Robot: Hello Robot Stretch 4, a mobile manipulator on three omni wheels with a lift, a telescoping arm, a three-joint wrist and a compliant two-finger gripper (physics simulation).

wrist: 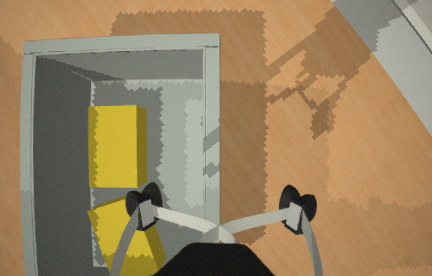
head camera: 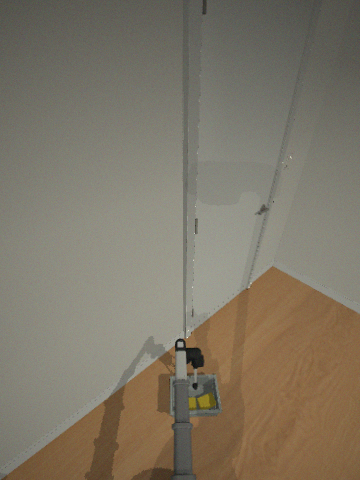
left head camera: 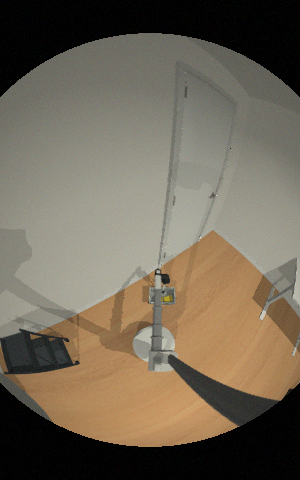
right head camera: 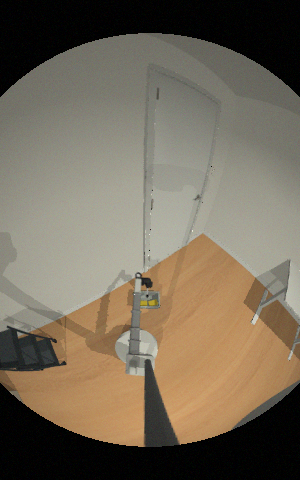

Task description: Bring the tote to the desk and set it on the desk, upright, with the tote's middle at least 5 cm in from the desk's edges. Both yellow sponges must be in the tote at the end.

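Frame: origin at the robot's base, x ahead, y left, z up, level; millimetres.
Seen in the pictures: gripper, fingertip midpoint: (wrist: 220, 199) (left head camera: 162, 287).
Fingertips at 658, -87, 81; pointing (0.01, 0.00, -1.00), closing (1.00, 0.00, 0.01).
Offsets run from my fingertips to a thing's top centre, as dx, dy, dz. Level surfaces: height alone.
The grey tote @(-101, +7, +12) (head camera: 218, 395) (left head camera: 175, 296) (right head camera: 159, 300) (wrist: 212, 115) stands upright on the floor near the wall. Two yellow sponges lie inside it: one sponge @(-133, +48, -60) (wrist: 112, 145) lies straight, and the other sponge @(-120, -70, -60) (wrist: 122, 225) is turned at an angle. My gripper (head camera: 195, 385) (wrist: 220, 199) is open and above the tote. In the wrist view its left fingertip overlaps the angled sponge, its right fingertip shows over the floor outside, and the tote's right rim lies between them. The white desk @(dz +612) (right head camera: 295, 287) shows in part at the right edge.
The door (head camera: 225, 250) (left head camera: 200, 145) (right head camera: 180, 140) and wall stand close behind the tote. My round base (left head camera: 142, 345) (right head camera: 122, 347) is on the near side of the tote. A dark framed piece of furniture (left head camera: 12, 354) (right head camera: 6, 350) stands at the far left.
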